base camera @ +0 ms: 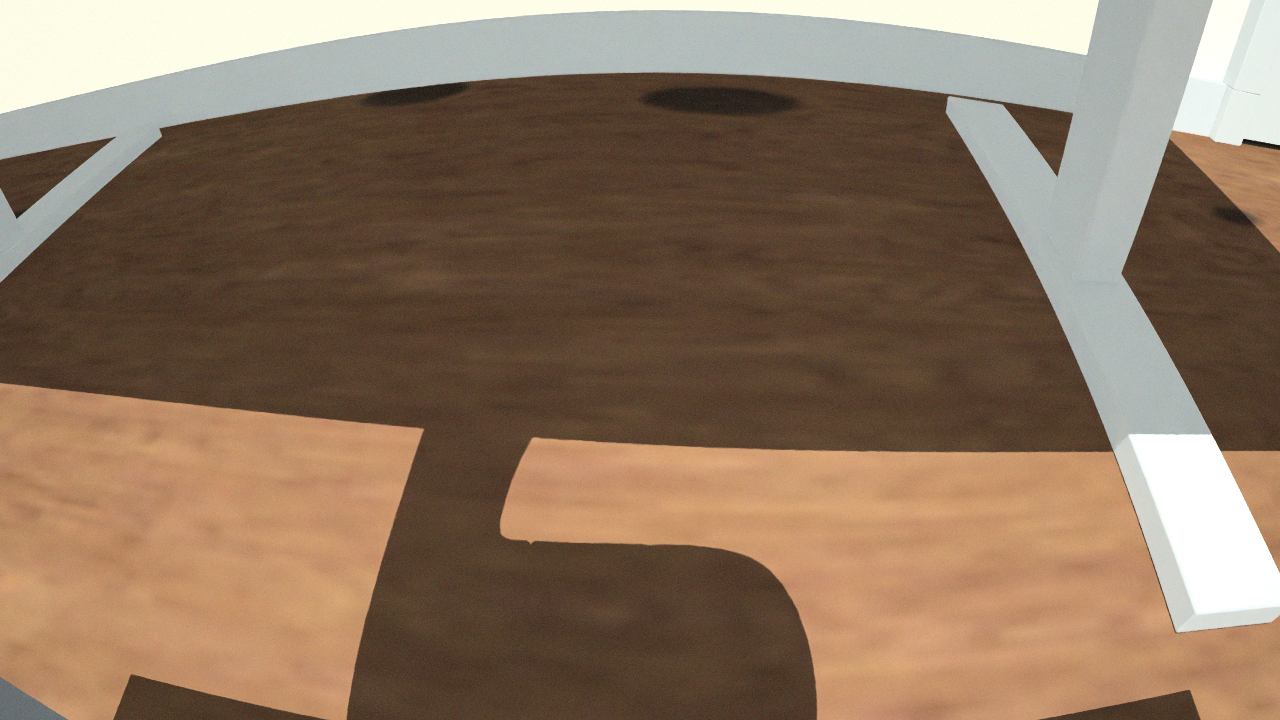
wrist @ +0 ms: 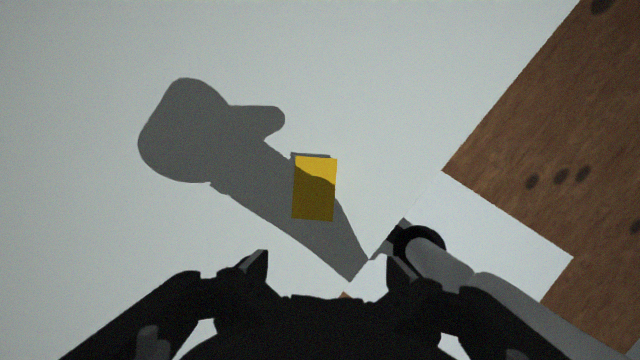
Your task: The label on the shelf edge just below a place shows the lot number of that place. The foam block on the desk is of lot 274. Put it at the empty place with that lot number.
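Frame: origin at the arm's base, x left, y down, z back, level; centimetres.
Where they show: gripper, fingertip midpoint: (wrist: 326,266); arm's base at its link origin: (wrist: 420,251).
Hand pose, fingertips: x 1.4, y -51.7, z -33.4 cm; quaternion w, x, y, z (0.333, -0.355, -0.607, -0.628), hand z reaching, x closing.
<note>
Things, the pixels of their top centre, and the offset from my fingertips. "pt": a spot on its surface instead. Level surfaces: height alone.
- foam block at its top centre: (wrist: 314,188) dx -2.7, dy +14.9, dz -4.3 cm
- light grey desk top at its surface level: dy +19.4 cm
- grey desk leg at a spot on its surface: (base camera: 1132,134) pt dx -36.2, dy +74.9, dz -22.0 cm
- foot at a spot on its surface: (base camera: 85,192) pt dx +81.5, dy +90.1, dz -49.4 cm
The foam block (wrist: 314,188) is yellow and lies on the light grey desk top (wrist: 400,75) in the wrist view. Part of its top is in shadow. My gripper (wrist: 326,266) is open, with its two black fingertips apart at the bottom of the wrist view. The block appears above the gap between the fingertips, apart from both, with no finger touching it. The gripper does not show in the base camera view. The shelf, its labels and the empty places do not show in either view.
In the base camera view, a grey desk leg (base camera: 1132,134) stands on a long foot (base camera: 1199,528) at the right; another foot (base camera: 85,192) shows at the left. A pale wall is behind. In the wrist view, brown floor (wrist: 565,125) lies beyond the desk edge at the right.
</note>
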